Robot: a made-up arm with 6 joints.
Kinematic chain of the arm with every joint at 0, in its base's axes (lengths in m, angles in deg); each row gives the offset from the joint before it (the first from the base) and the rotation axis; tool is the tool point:
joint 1: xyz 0 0 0.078 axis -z
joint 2: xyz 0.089 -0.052 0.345 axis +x
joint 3: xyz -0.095 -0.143 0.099 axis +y
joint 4: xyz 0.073 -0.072 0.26 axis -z
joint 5: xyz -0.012 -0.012 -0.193 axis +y
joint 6: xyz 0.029 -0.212 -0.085 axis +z
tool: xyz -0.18 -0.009 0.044
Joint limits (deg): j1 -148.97..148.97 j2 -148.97..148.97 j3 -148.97..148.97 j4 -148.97..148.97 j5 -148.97..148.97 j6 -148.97..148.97
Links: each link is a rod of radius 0.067 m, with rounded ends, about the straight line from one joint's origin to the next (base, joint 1, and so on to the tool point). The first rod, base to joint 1, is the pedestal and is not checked.
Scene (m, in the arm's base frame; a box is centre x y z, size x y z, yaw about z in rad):
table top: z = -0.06
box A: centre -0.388 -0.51 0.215 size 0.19 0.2 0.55 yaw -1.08
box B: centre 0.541 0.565 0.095 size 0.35 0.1 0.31 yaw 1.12
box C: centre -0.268 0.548 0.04 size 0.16 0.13 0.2 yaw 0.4
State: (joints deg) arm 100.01 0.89 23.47 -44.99 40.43 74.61
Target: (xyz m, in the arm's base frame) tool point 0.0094 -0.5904 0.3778
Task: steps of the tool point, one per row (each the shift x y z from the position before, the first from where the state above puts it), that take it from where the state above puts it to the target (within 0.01 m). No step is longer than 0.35 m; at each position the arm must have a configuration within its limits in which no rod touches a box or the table.
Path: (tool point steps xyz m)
1: 0.1333 -0.1862 0.1920
2: 0.2374 -0.0883 0.1665
3: 0.2746 0.0526 0.1140
4: 0.2263 0.1910 0.0415
5: 0.1046 0.2765 -0.0403
6: -0.0392 -0.2064 0.0202
7: -0.0705 -0.1915 -0.0525
8: -0.0865 -0.1487 -0.1205
9: -0.0832 -0.0830 -0.1718
10: -0.0602 -0.0052 -0.1952

